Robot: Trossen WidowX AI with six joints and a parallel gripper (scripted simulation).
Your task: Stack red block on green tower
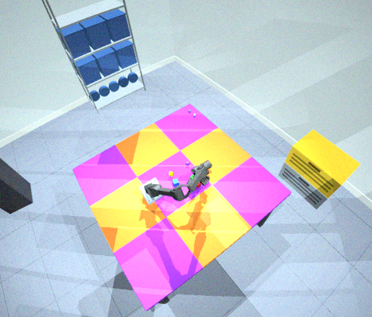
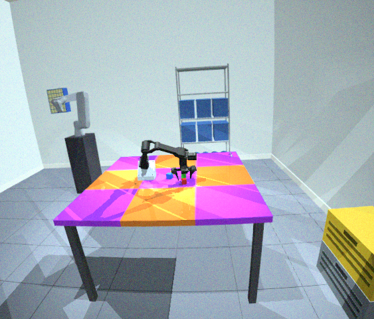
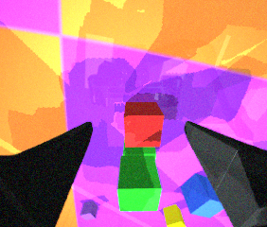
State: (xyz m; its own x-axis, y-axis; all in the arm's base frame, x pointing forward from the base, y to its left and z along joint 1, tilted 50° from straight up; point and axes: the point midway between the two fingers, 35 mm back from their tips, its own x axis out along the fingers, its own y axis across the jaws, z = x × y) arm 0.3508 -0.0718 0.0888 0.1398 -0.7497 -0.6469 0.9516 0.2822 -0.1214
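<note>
Now: the red block 1 cm below my gripper tip. Also, from my gripper tip: small purple block 3 cm ahead, 22 cm to the left, 2 cm below; then small yellow block 14 cm behind, 19 cm to the left, 2 cm below; then blue block 14 cm behind, 10 cm to the left, 1 cm below.
</note>
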